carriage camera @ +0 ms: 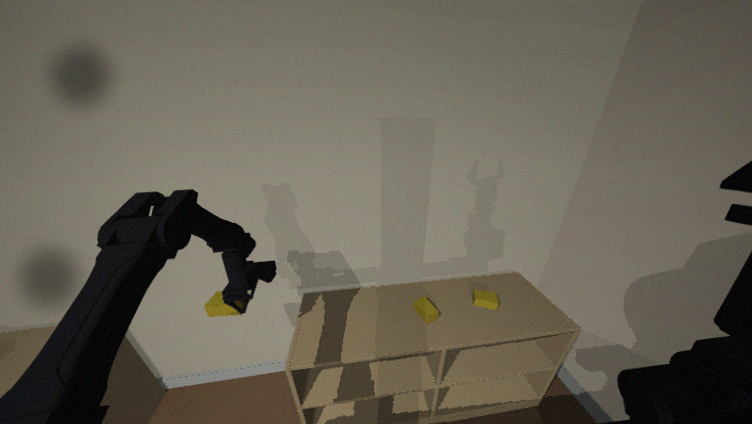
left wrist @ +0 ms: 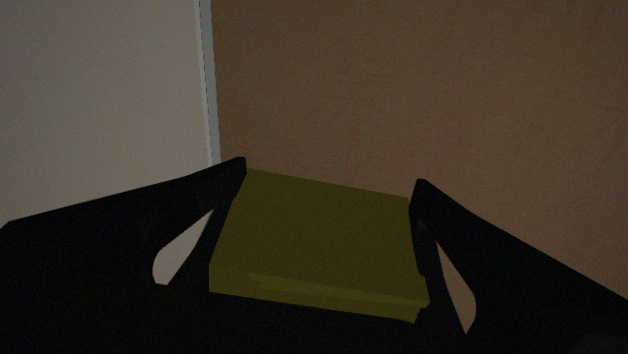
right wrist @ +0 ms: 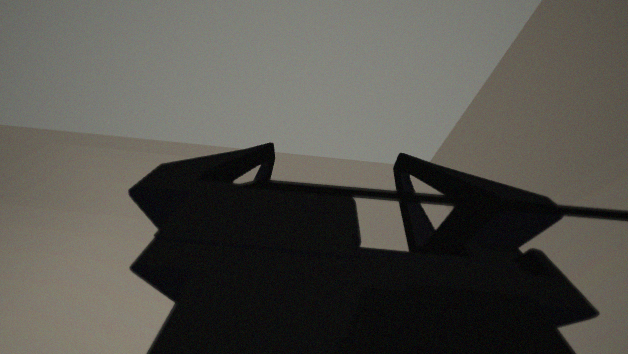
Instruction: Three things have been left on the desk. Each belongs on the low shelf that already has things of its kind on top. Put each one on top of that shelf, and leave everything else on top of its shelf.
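Observation:
My left gripper is shut on a flat yellow block and holds it in the air left of a low wooden shelf. In the left wrist view the yellow block fills the gap between the two fingers, above brown floor beside the wall. Two similar yellow blocks lie on top of the shelf, right of its middle. My right gripper is open and empty and points up toward the ceiling; in the carriage view only a dark part of it shows at the far right edge.
The shelf stands against the back wall near the right corner, with open compartments below its top. Part of another wooden unit shows at the lower left behind my left arm. A pale baseboard runs along the wall.

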